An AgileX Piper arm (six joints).
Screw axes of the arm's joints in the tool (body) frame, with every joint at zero. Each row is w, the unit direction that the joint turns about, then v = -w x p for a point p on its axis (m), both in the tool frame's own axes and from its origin. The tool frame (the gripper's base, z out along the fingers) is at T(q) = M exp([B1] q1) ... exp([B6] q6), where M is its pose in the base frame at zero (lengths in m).
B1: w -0.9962 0 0.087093 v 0.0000 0.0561 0.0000
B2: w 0 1 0 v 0.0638 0.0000 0.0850
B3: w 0 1 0 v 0.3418 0.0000 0.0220
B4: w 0 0 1 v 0.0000 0.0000 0.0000
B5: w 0 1 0 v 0.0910 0.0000 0.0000
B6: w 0 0 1 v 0.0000 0.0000 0.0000
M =
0.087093 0 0.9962 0.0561
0 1 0 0.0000
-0.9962 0 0.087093 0.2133
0 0 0 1
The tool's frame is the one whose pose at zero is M.
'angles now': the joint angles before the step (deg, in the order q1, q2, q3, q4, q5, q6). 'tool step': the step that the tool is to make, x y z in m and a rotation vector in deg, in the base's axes. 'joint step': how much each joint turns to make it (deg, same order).
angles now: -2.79 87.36 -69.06 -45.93 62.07 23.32
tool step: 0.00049 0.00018 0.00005 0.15 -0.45 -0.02
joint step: 0.00 0.00 0.00 0.01 -0.32 0.35
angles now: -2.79 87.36 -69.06 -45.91 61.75 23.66
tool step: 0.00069 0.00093 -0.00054 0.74 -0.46 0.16
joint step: 0.00 0.00 0.00 0.67 -0.53 0.08
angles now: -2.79 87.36 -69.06 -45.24 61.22 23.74
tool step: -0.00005 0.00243 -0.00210 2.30 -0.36 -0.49
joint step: 0.00 0.00 -0.01 2.29 -0.21 0.15
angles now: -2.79 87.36 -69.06 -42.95 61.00 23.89
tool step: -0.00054 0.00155 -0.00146 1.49 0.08 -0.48
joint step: 0.00 0.00 0.00 1.56 0.20 -0.01
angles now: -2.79 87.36 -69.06 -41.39 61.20 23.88
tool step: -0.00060 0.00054 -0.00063 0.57 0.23 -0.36
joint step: 0.00 0.00 0.00 0.63 0.34 0.00
